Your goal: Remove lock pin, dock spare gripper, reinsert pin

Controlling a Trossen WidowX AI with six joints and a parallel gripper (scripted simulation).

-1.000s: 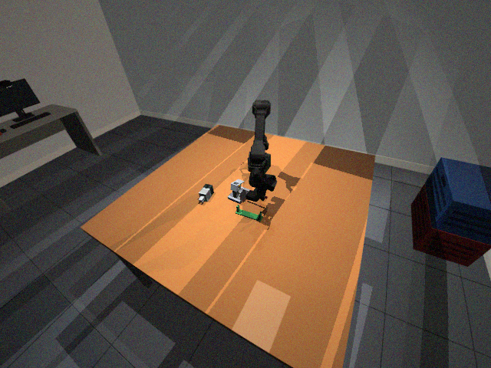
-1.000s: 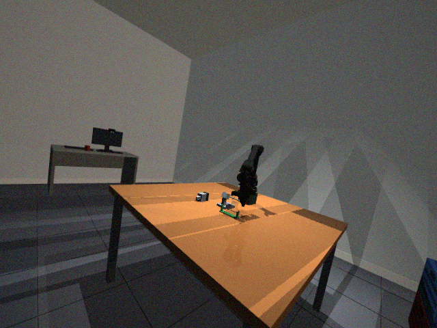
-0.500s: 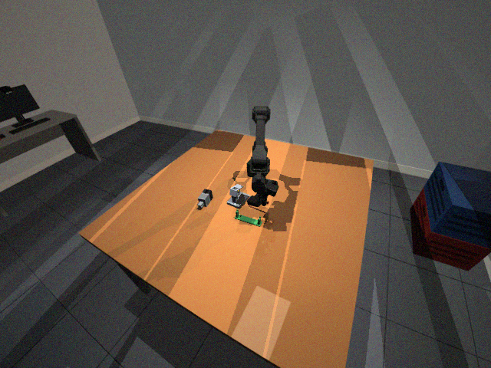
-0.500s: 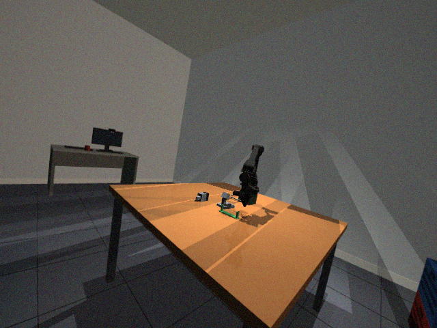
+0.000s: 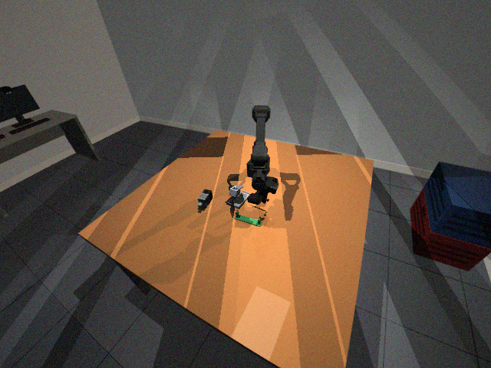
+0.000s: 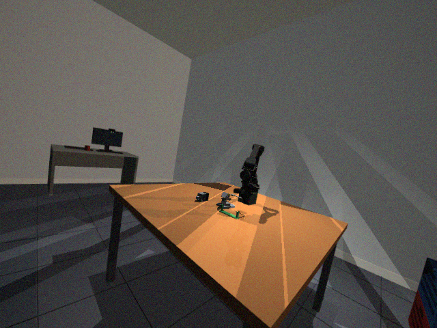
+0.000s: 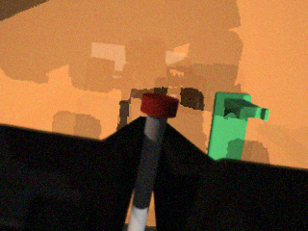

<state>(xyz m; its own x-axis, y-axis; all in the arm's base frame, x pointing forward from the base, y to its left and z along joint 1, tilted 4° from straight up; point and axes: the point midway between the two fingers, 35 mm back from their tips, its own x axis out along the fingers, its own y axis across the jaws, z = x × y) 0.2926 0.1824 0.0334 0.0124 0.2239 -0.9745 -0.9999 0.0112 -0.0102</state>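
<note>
Right now the green mount is 8 cm ahead of my gripper tip, 5 cm to the right of it and 6 cm below it. Also, from my gripper tip: spare gripper: 9 cm ahead, 33 cm to the right, 5 cm below.
</note>
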